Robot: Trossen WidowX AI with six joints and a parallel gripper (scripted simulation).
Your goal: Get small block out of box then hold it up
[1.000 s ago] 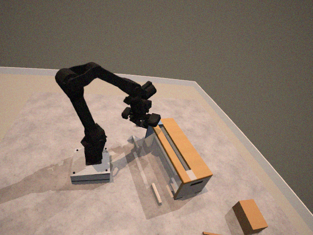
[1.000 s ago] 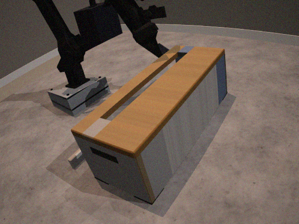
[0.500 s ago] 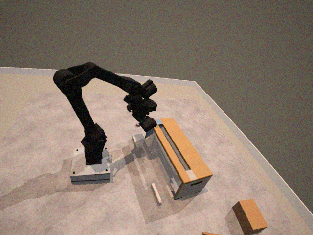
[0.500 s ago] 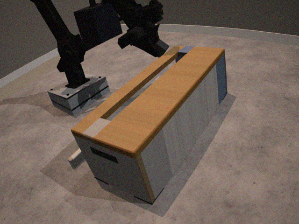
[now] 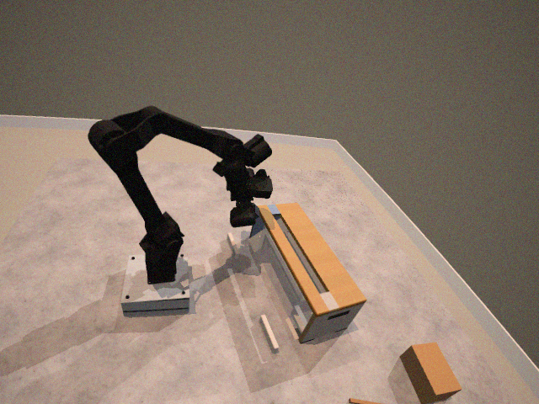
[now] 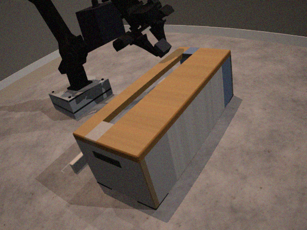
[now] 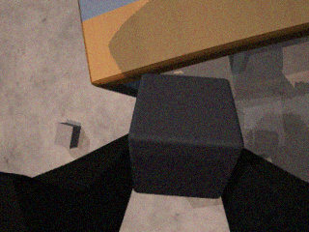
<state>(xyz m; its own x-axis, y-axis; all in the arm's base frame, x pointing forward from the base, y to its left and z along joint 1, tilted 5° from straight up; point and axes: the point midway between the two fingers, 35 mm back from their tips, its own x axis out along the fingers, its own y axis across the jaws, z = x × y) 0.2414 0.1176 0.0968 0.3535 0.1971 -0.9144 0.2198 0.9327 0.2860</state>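
The dark block lies 10 mm above my gripper tip. Round my gripper tip: orange block: 510 mm to the right, 330 mm ahead, 100 mm below; thin orange stick: 540 mm to the right, 200 mm ahead, 120 mm below; clear-fronted box: 150 mm to the right, 80 mm ahead, 60 mm below.
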